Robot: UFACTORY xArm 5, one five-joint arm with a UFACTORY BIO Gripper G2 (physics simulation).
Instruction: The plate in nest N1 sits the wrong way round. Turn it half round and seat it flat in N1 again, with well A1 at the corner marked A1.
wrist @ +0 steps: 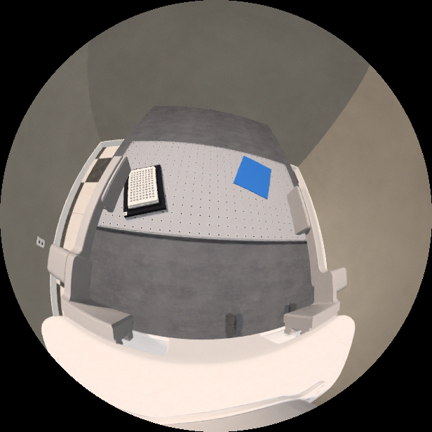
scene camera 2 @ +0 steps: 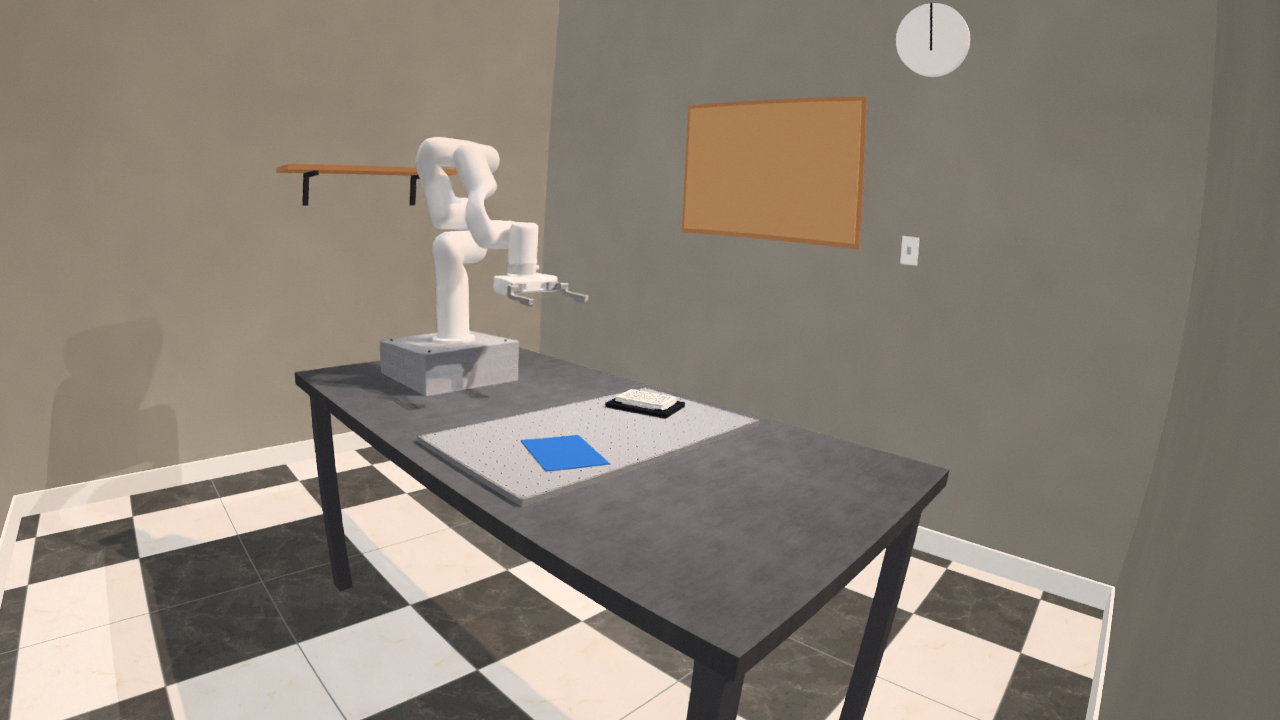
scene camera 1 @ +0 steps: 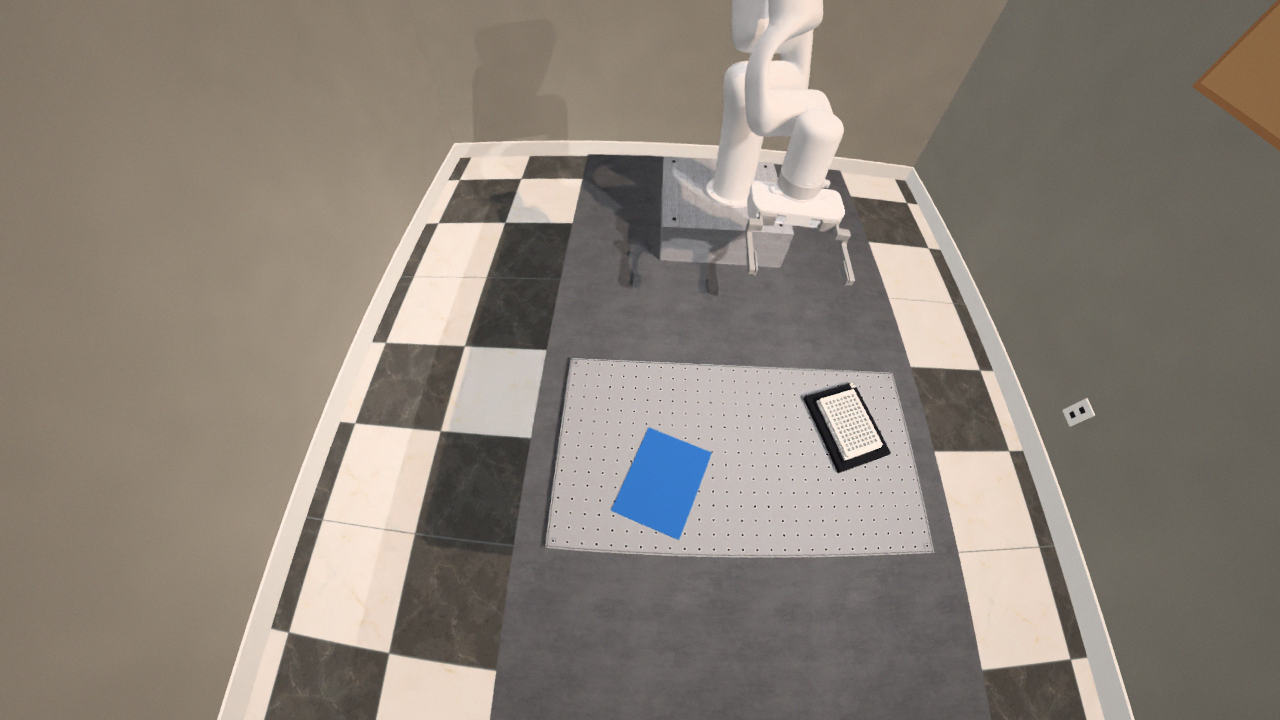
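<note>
The white plate with a grid of wells (scene camera 1: 850,425) (scene camera 2: 646,399) (wrist: 143,187) lies in the black nest (scene camera 1: 828,440) (scene camera 2: 639,411) (wrist: 160,187) on the right part of the perforated board in scene view 1. A small white mark (scene camera 1: 853,385) (wrist: 125,214) shows at one nest corner, on the side nearer the robot base. Its lettering and well A1 are too small to read. My gripper (scene camera 1: 801,276) (scene camera 2: 558,300) (wrist: 207,197) is wide open and empty. It hangs high above the table, on the base side of the nest, well apart from the plate.
The perforated board (scene camera 1: 751,528) (scene camera 2: 483,474) (wrist: 200,220) lies on the dark table (scene camera 1: 751,626) (scene camera 2: 760,528) (wrist: 200,280). A flat blue rectangle (scene camera 1: 662,483) (scene camera 2: 565,453) (wrist: 253,177) lies on its other half. The grey base block (scene camera 1: 716,246) (scene camera 2: 465,367) stands behind the gripper.
</note>
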